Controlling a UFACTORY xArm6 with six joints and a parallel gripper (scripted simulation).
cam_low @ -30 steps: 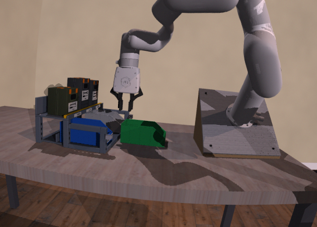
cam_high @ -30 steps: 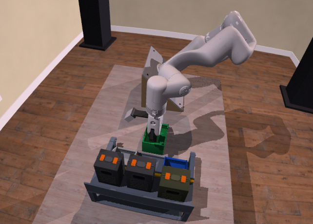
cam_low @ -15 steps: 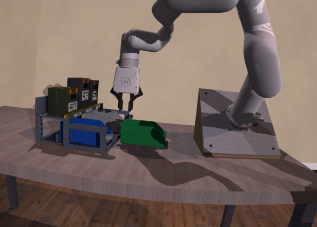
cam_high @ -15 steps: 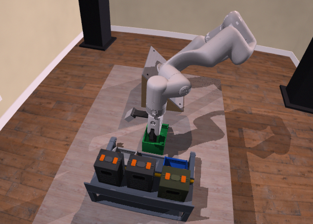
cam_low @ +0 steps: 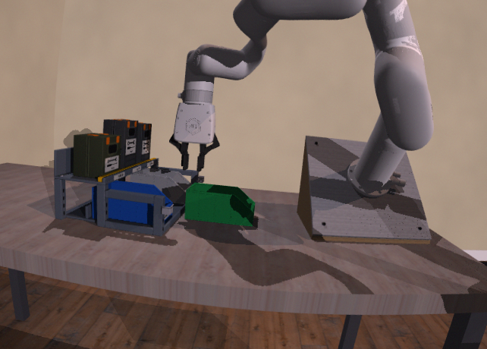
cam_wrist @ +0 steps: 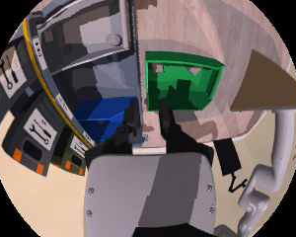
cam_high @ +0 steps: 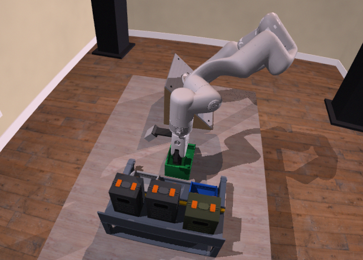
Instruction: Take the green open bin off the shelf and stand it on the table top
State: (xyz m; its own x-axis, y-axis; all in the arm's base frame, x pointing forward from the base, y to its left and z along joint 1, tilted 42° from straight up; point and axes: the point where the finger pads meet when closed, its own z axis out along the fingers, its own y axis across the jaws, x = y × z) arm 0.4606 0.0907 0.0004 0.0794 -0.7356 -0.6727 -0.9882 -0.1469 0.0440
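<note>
Right now my hand is 10 cm above the green open bin, 8 cm past it and 1 cm to the left of it. Also, from my hand: grey bin (12 cm ahead, 10 cm to the right, 9 cm below); then olive box (20 cm ahead, 13 cm to the left, 1 cm above); then blue bin (12 cm to the left, 11 cm ahead, 9 cm below).
</note>
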